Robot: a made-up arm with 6 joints.
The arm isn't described. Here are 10 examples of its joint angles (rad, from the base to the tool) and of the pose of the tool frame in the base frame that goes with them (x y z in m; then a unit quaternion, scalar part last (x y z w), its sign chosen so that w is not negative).
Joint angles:
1: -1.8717 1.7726 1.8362 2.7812 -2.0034 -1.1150
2: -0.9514 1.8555 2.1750 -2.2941 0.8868 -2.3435
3: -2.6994 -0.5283 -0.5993 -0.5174 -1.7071 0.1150
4: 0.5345 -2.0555 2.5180 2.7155 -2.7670 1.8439
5: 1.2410 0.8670 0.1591 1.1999 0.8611 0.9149
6: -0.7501 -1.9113 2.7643 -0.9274 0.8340 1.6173
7: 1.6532 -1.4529 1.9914 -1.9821 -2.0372 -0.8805
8: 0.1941 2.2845 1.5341 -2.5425 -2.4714 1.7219
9: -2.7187 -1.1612 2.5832 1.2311 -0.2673 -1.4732
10: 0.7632 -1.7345 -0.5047 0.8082 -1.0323 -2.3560
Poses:
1: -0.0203 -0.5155 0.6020 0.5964 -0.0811 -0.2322 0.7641
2: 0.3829 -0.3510 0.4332 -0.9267 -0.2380 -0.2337 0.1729
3: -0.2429 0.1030 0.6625 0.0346 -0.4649 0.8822 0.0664
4: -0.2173 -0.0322 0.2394 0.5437 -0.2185 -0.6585 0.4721
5: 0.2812 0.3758 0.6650 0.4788 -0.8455 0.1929 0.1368
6: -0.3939 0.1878 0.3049 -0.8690 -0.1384 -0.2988 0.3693
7: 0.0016 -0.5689 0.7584 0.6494 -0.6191 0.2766 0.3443
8: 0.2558 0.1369 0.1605 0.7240 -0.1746 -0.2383 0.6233
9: 0.2341 0.2452 0.4383 0.0768 0.8735 -0.4744 0.0784
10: -0.0427 -0.3405 0.8486 0.3950 0.3071 -0.7315 0.4632
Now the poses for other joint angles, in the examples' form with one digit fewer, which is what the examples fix.
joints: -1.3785 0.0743 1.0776 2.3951 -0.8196 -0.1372
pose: 0.104 -0.091 1.103 0.801 -0.035 -0.039 0.596
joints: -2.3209 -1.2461 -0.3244 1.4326 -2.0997 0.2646
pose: 0.037 0.186 1.010 0.387 -0.741 0.300 0.459
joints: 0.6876 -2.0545 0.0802 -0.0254 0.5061 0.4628
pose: -0.094 -0.384 0.728 -0.641 0.346 0.584 0.359
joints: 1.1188 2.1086 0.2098 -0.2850 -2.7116 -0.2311
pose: 0.195 -0.123 0.225 0.701 -0.410 -0.525 0.253
